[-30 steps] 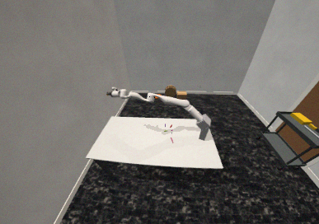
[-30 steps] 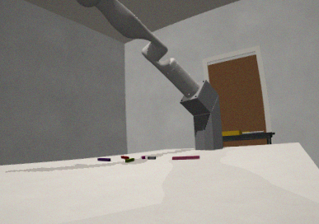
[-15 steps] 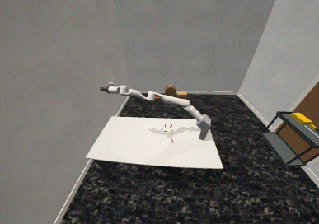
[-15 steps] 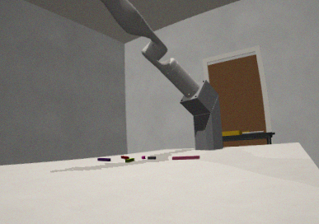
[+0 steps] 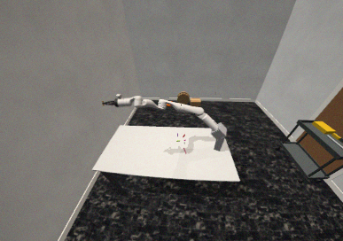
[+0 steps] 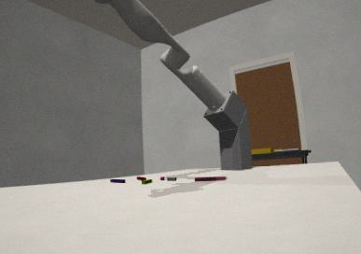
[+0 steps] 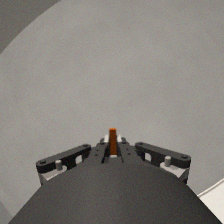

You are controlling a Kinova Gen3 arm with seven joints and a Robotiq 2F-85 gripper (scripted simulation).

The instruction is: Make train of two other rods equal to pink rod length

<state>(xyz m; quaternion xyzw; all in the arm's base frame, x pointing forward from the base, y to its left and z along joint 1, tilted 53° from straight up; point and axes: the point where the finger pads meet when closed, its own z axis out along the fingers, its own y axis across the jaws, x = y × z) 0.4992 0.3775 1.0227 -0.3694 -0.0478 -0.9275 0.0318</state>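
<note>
The grey rod is 760 mm behind my hand, 110 mm to the left of it and 740 mm below it. Round my hand: lime rod 700 mm behind, 50 mm to the left, 740 mm below; then purple rod 730 mm behind, 70 mm to the right, 740 mm below; then orange rod 10 mm ahead.
</note>
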